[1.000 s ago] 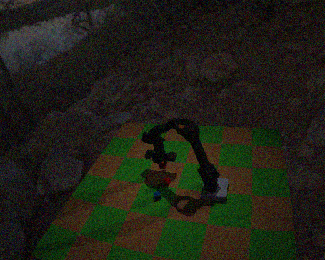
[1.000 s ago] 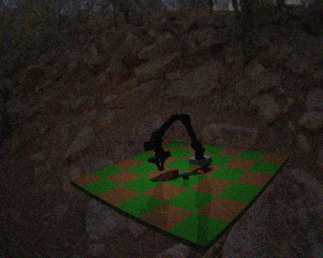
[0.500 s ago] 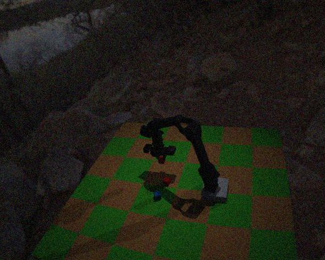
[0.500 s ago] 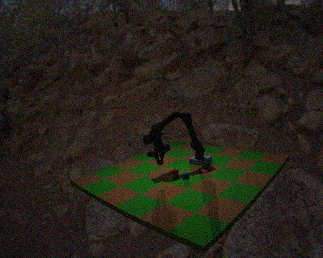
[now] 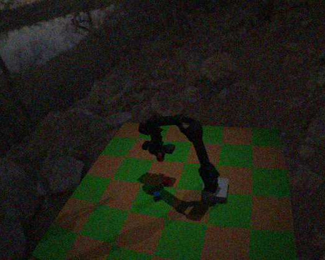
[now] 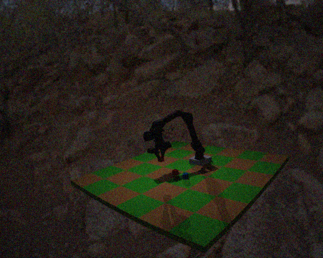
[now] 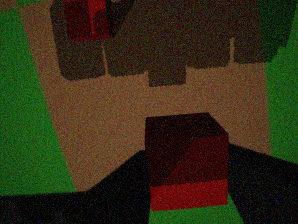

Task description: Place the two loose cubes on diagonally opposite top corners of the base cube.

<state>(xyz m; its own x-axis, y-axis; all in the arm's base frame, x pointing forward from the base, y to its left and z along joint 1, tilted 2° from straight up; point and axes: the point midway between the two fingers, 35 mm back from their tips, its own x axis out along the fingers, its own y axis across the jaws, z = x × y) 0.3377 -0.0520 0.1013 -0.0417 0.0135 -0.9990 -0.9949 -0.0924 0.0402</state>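
My gripper tip is now 190 mm to the right of the blue base cube, 100 mm above it and 70 mm past it.
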